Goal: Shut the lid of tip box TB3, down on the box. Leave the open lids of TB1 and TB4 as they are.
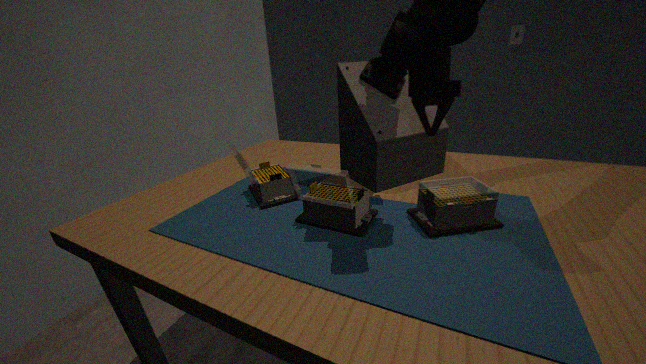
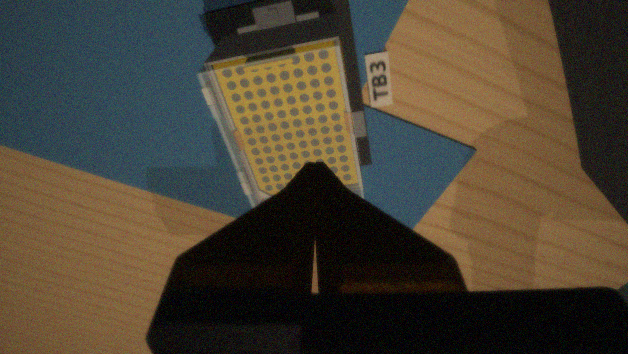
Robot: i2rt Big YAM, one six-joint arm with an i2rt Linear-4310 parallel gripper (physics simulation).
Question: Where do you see a label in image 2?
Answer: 377,64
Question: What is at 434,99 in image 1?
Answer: The gripper.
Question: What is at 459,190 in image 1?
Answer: A clear lid.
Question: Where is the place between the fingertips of the gripper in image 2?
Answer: At 315,177
